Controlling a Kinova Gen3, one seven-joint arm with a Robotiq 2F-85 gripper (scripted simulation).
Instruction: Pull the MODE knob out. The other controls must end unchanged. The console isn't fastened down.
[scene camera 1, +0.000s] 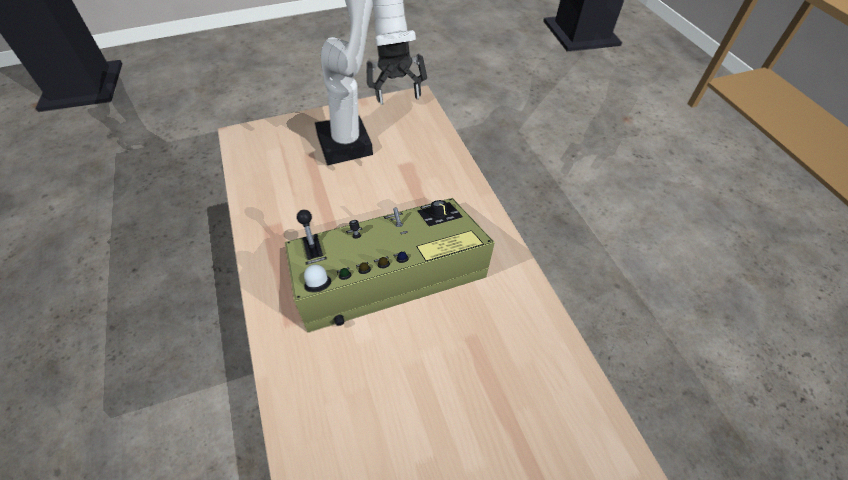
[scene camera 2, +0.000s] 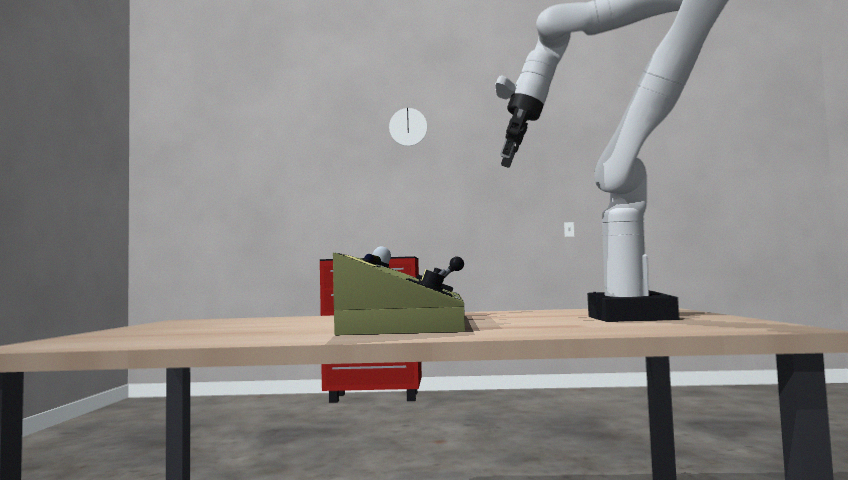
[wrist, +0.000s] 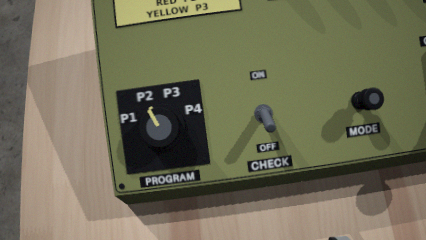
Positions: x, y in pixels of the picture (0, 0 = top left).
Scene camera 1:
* gripper: 399, 101
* olive console: 388, 263
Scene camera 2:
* gripper: 504, 162
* olive console: 369, 297
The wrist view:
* olive console: 219, 71
